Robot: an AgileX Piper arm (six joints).
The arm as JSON. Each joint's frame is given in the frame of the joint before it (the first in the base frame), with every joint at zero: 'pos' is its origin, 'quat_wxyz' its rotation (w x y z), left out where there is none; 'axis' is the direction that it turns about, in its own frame. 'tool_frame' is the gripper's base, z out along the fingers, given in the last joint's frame.
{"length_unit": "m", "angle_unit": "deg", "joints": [
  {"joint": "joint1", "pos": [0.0, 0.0, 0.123], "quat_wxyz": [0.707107, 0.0, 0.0, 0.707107], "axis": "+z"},
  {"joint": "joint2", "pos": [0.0, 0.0, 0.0], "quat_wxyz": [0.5, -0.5, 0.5, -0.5], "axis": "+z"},
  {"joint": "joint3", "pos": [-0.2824, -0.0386, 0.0], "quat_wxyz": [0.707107, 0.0, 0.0, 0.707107], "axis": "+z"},
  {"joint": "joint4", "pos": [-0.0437, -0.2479, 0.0], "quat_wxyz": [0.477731, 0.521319, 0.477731, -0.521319], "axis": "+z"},
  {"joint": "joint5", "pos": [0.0, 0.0, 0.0], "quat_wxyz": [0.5, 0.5, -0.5, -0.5], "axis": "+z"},
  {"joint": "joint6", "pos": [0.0, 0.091, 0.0], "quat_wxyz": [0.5, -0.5, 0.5, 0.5], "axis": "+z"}
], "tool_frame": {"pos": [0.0, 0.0, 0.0], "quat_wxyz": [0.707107, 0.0, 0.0, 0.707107]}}
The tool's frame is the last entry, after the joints.
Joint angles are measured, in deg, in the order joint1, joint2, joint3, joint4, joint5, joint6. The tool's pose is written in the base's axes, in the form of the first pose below.
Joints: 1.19 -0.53 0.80 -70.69 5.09 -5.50
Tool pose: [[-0.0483, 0.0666, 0.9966, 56.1], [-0.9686, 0.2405, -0.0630, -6.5], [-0.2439, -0.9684, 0.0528, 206.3], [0, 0, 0, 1]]
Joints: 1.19 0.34 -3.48 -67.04 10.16 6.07
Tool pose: [[-0.0879, 0.1322, 0.9873, 52.8], [-0.8620, 0.4866, -0.1419, -13.7], [-0.4992, -0.8636, 0.0712, 227.0], [0, 0, 0, 1]]
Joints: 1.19 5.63 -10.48 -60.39 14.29 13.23
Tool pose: [[-0.1083, 0.1676, 0.9799, 55.2], [-0.7095, 0.6774, -0.1943, -18.4], [-0.6964, -0.7162, 0.0456, 257.8], [0, 0, 0, 1]]
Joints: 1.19 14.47 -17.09 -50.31 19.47 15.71
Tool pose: [[-0.2026, 0.1491, 0.9678, 69.9], [-0.5298, 0.8145, -0.2364, -21.9], [-0.8236, -0.5607, -0.0860, 278.1], [0, 0, 0, 1]]
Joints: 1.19 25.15 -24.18 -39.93 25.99 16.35
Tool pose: [[-0.3532, 0.1340, 0.9259, 93.6], [-0.3452, 0.9012, -0.2621, -23.7], [-0.8695, -0.4122, -0.2721, 292.7], [0, 0, 0, 1]]
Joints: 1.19 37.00 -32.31 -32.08 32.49 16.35
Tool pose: [[-0.5069, 0.1333, 0.8516, 125.8], [-0.2019, 0.9421, -0.2677, -23.4], [-0.8380, -0.3076, -0.4506, 306.1], [0, 0, 0, 1]]
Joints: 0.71 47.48 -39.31 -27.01 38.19 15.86
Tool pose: [[-0.6367, 0.1433, 0.7577, 158.1], [-0.1078, 0.9564, -0.2714, -23.6], [-0.7635, -0.2545, -0.5935, 311.2], [0, 0, 0, 1]]
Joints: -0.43 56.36 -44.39 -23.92 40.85 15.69
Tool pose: [[-0.7195, 0.1581, 0.6762, 188.8], [-0.0427, 0.9618, -0.2703, -25.6], [-0.6932, -0.2233, -0.6853, 308.5], [0, 0, 0, 1]]
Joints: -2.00 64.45 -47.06 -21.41 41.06 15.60
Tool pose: [[-0.7841, 0.1714, 0.5965, 216.8], [0.0126, 0.9653, -0.2608, -29.4], [-0.6205, -0.1969, -0.7591, 293.0], [0, 0, 0, 1]]
